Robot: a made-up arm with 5 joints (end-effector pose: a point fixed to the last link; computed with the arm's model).
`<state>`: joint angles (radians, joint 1 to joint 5).
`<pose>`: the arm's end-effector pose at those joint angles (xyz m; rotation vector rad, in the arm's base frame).
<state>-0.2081 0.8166 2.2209 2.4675 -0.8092</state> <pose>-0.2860 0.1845 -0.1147 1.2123 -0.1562 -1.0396</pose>
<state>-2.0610 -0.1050 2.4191 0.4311 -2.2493</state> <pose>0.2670 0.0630 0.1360 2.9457 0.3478 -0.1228</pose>
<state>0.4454 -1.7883 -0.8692 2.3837 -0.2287</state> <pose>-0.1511 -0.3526 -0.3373 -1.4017 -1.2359 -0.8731</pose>
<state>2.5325 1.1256 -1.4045 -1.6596 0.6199</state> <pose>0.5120 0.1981 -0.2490 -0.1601 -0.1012 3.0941</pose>
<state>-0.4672 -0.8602 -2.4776 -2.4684 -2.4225</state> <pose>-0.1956 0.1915 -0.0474 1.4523 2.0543 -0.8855</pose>
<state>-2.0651 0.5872 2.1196 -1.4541 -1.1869</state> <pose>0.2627 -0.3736 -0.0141 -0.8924 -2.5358 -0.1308</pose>
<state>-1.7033 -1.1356 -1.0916 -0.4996 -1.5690</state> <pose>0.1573 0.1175 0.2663 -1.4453 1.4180 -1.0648</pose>
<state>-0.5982 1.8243 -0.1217 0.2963 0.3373</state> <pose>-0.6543 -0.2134 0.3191 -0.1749 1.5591 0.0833</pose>
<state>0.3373 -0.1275 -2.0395 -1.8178 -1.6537</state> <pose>-0.0583 0.0978 0.0725 -1.5110 -0.6261 2.0335</pose>
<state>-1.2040 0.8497 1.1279 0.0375 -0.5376</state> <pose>-0.1095 -0.5060 -0.2825 -1.1960 -0.7860 0.1099</pose>
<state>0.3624 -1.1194 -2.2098 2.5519 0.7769</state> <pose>-0.4758 -0.1824 -0.5879 -0.2463 0.0197 -0.2374</pose>
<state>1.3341 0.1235 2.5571 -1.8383 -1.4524</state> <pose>-0.1420 -0.2958 0.1048 -0.0830 0.0050 0.7140</pose>
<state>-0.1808 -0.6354 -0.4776 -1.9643 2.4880</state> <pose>-0.0113 -0.1235 -0.7841 -0.2099 0.6997 2.5763</pose>
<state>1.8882 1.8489 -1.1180 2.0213 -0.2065</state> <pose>0.3861 -0.3416 0.1695 -0.4830 -2.5028 -1.1393</pose>
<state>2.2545 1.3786 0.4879 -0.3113 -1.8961</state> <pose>0.0113 -0.2051 0.2994 0.1868 1.7320 0.0739</pose>
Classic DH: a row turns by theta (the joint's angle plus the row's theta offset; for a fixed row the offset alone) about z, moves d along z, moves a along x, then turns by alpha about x. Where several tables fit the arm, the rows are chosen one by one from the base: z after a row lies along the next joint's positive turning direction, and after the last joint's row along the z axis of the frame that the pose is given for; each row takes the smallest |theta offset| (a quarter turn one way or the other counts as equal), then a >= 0, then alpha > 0; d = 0 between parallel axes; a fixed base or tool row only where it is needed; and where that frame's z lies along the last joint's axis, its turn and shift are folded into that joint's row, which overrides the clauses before.
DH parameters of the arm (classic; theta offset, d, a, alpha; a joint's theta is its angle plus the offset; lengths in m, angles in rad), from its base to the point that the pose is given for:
base (fixed): 0 0.0646 0 -1.5708
joint 1: -0.8598 0 -0.1151 0
joint 2: -0.711 -0.0496 -0.107 1.5708
joint 3: -0.1765 0 -0.0911 0
joint 4: 0.1765 0.3555 0.0121 -1.5708
joint 5: -1.5708 -0.1382 0.0888 -1.5708
tool (fixed): 3.1416 -0.3764 0 0

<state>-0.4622 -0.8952 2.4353 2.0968 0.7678</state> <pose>-0.0261 0.0986 -0.7441 0.8617 -0.4292 1.5470</pose>
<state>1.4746 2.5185 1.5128 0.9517 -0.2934</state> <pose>-0.0635 -0.2648 -0.2831 -1.5179 -0.9485 -2.3555</pose>
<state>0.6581 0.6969 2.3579 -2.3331 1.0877</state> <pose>-0.4014 -0.2645 0.7257 -0.0319 2.4425 0.0043</pose>
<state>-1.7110 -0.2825 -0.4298 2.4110 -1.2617</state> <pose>0.0889 -0.1140 -0.0274 2.4061 1.6861 0.9219</pose>
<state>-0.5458 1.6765 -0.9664 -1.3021 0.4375</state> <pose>-0.3301 0.3452 0.4626 2.2632 0.7928 -0.8174</pose>
